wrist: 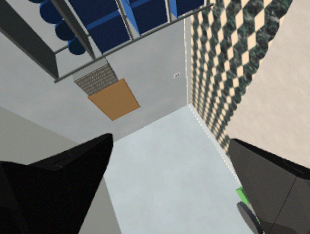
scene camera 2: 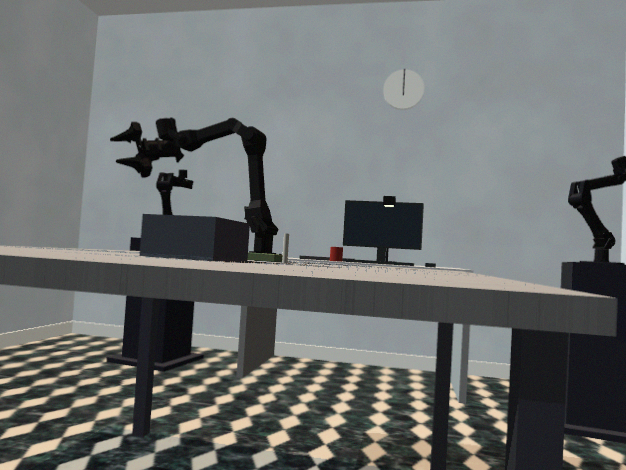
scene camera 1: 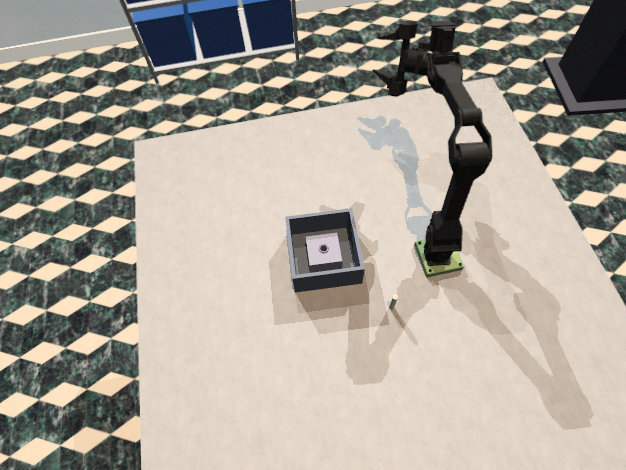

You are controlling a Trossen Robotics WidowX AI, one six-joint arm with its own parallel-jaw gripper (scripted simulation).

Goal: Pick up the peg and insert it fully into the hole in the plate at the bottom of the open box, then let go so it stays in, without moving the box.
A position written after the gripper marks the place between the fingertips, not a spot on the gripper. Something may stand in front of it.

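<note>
The gripper (scene camera 1: 374,54) appears in the scene, with the same gripper (scene camera 2: 112,150) visible again and the gripper (wrist: 171,142) in sight too. A box (scene camera 2: 207,238) is there as well, and the same box (scene camera 1: 342,222) can be seen again, though in the wrist view the box is out of frame.
</note>
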